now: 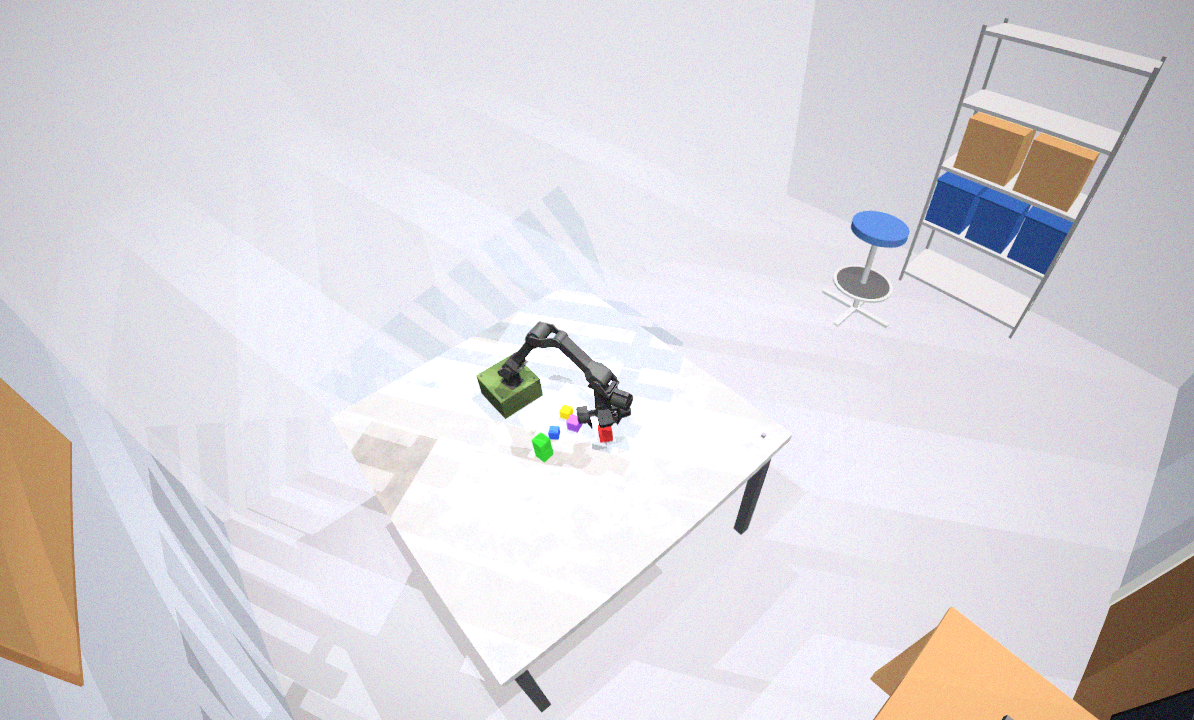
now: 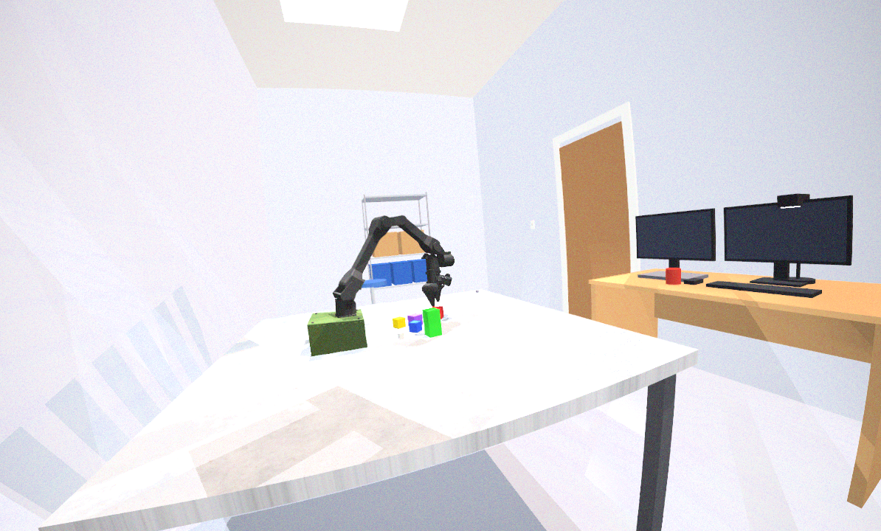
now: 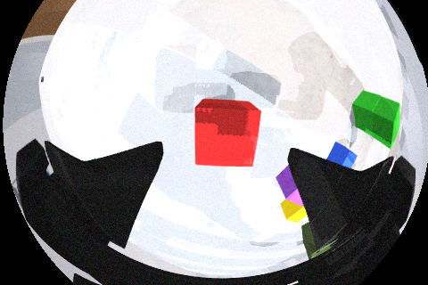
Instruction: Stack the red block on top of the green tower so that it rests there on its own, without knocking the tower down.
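My gripper tip is now 4 cm above the red block. Round my gripper tip: yellow block (18 cm behind, 1 cm to the right, 4 cm below); blue block (15 cm behind, 11 cm to the right, 4 cm below); purple block (12 cm behind, 3 cm to the right, 4 cm below).
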